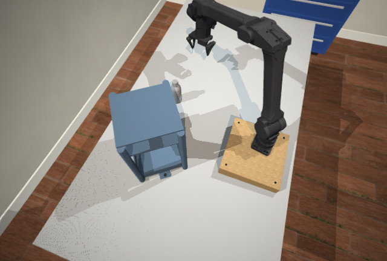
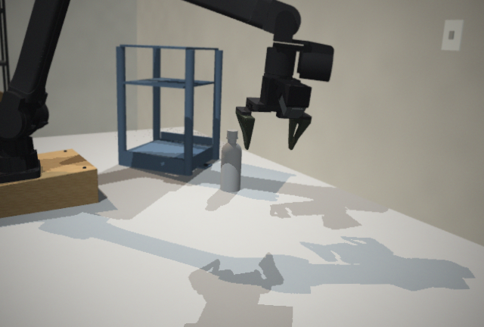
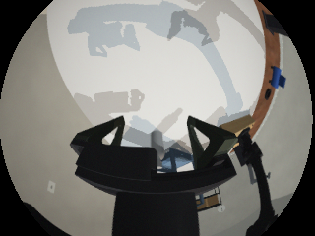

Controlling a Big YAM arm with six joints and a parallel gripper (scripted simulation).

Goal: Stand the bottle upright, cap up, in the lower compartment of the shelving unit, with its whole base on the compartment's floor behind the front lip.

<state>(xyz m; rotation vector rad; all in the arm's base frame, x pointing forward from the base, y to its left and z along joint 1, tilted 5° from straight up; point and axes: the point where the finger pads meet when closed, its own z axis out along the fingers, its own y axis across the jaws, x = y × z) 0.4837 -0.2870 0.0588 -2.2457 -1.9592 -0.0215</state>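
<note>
The grey bottle is 23 cm to the left of my hand, 7 cm below it and 2 cm ahead of it. Also, from my hand: blue shelving unit (53 cm to the left, 5 cm behind, 1 cm above).
</note>
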